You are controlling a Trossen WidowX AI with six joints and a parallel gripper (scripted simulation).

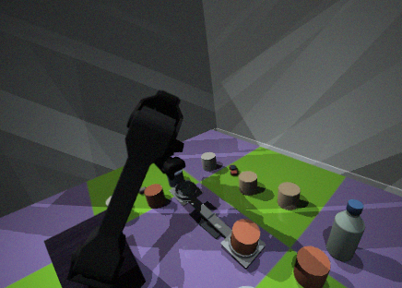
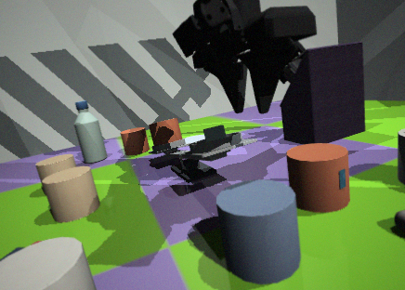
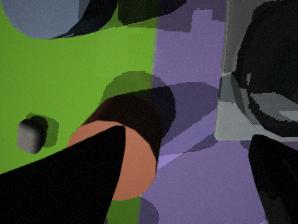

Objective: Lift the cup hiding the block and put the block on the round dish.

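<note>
My gripper tip is now 20 mm short of the pale teal block, 70 mm to the left of it and 30 mm above it. Also, from my gripper tip: pale disc: 110 mm behind, 410 mm to the right, 120 mm below; blue-grey cylinder: 60 mm ahead, 90 mm to the left, 80 mm below; red-and-black object: 290 mm ahead, 60 mm to the right, 110 mm below.
</note>
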